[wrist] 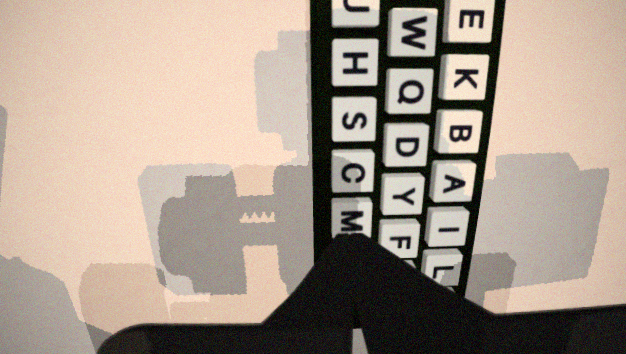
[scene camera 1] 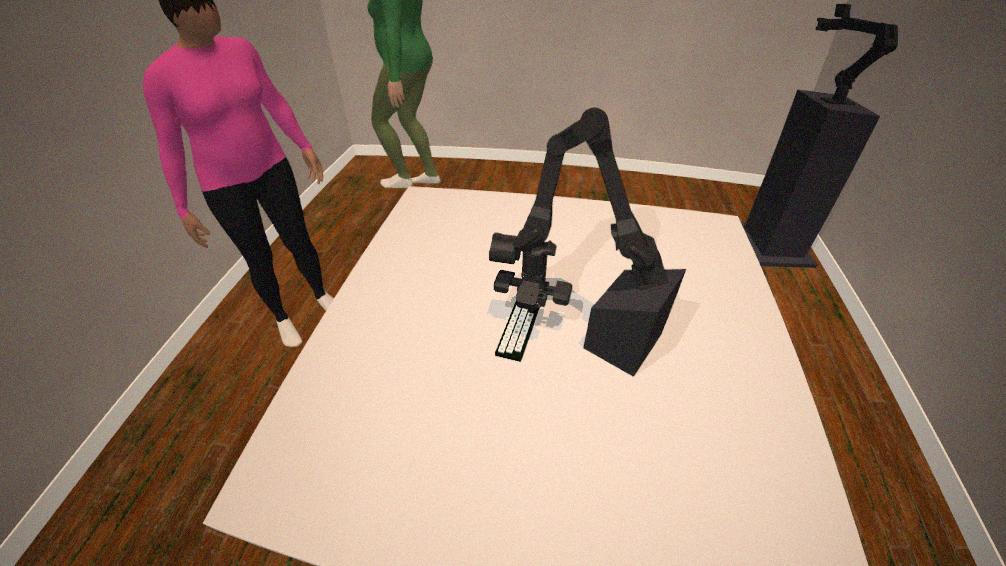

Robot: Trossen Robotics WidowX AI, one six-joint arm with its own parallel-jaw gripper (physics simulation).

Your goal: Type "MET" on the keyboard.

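Pixels of known places: gripper, fingertip midpoint: (wrist: 349, 246) (scene camera 1: 531, 310); arm's base, link origin: (scene camera 1: 652, 279).
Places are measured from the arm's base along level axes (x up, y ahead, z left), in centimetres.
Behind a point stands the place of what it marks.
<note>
The keyboard (scene camera 1: 516, 334) {z 1.4, x -18.3, y 30.6 cm} (wrist: 322, 200) {z -4.3, x -18.6, y 26.4 cm} is a long black board with three rows of white letter keys, lying on the pale mat. My gripper (wrist: 349, 246) {z -5.1, x -16.3, y 26.9 cm} is shut and empty, its joined tips over the lower edge of the M key (wrist: 352, 215) {z -5.0, x -18.1, y 27.3 cm} in the wrist view. I cannot tell whether the tips touch it. The E key (wrist: 470, 19) {z 0.7, x -18.1, y 32.6 cm} is at the top right of the wrist view. The C key (wrist: 353, 171) {z -3.3, x -18.1, y 27.7 cm} is just above M, and the F key (wrist: 399, 240) {z -6.5, x -18.1, y 28.8 cm} is beside the fingers. The T key does not show readably. The fingers hide the keyboard's near end.
The arm's dark base block (scene camera 1: 622, 320) {z 8.9, x -3.9, y 7.7 cm} stands on the mat (scene camera 1: 450, 450) {z 32.3, x -19.7, y 43.4 cm} right of the keyboard. A dark pedestal (scene camera 1: 801, 175) with another arm (scene camera 1: 868, 59) stands at the back right. A person in pink (scene camera 1: 218, 112) and a person in green (scene camera 1: 404, 42) stand beyond the mat.
</note>
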